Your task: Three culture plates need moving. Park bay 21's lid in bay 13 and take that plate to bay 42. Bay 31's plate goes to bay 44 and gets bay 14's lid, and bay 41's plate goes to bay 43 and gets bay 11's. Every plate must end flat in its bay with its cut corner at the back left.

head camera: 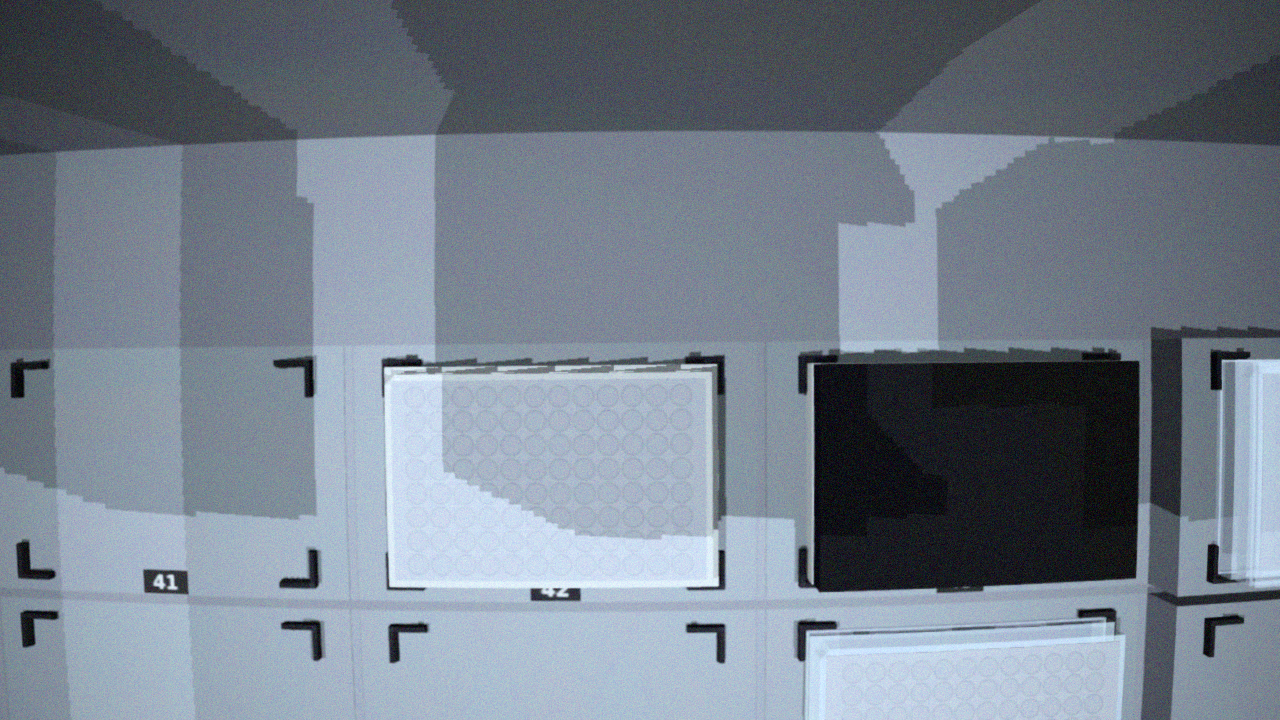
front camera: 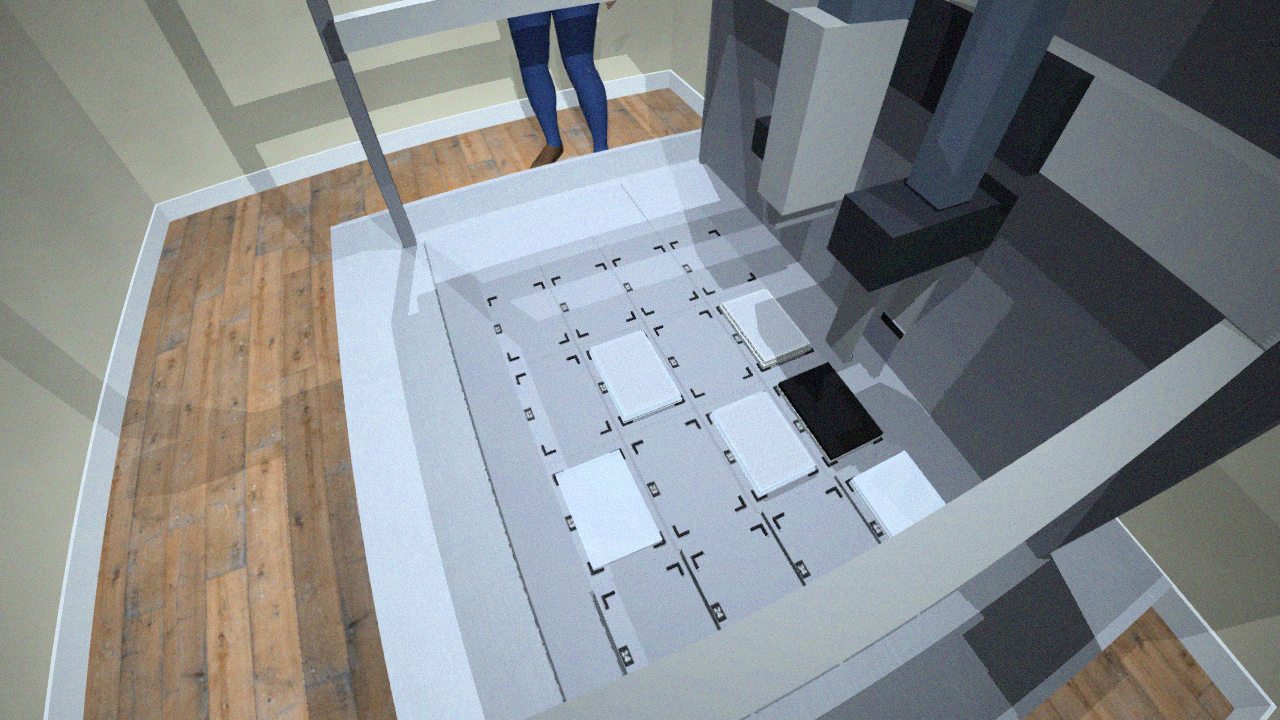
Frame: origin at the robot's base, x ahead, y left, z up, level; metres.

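Seen in the pictures: gripper, between the fingertips: (front camera: 866, 338); robot's base, origin of its link: (front camera: 490, 300).
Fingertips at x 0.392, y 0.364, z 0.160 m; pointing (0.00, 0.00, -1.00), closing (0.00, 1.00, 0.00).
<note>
Offsets run from my fingertips to a thing's top centre.
My gripper (front camera: 864, 335) is open and empty, with its jaws hanging above the back row; it does not show in the head view. A pale plate {0.164 m back, 0.000 m left, 0.146 m down} (front camera: 765, 326) (head camera: 550, 479) with wells showing lies flat in bay 42; its cut corner looks to be at the back left. A black-topped plate {0.000 m ahead, 0.000 m left, 0.143 m down} (front camera: 829, 411) (head camera: 975, 474) lies flat in bay 43; a thin pale edge shows at its left, and its cut corner cannot be made out. A pale plate {0.164 m ahead, 0.000 m left, 0.129 m down} (front camera: 897, 492) (head camera: 1253, 470) lies in bay 44, partly hidden or cut off. A white lid {0.000 m ahead, 0.321 m right, 0.152 m down} (front camera: 608, 510) lies in bay 13.
A pale plate {0.000 m ahead, 0.107 m right, 0.146 m down} (front camera: 762, 443) (head camera: 966, 685) stands in bay 33, and another pale plate {0.164 m back, 0.214 m right, 0.146 m down} (front camera: 635, 376) in bay 22. The parked pipetting stage (front camera: 827, 116) hangs beside the gripper column. A frame beam (front camera: 895, 573) crosses the front right of the front view.
</note>
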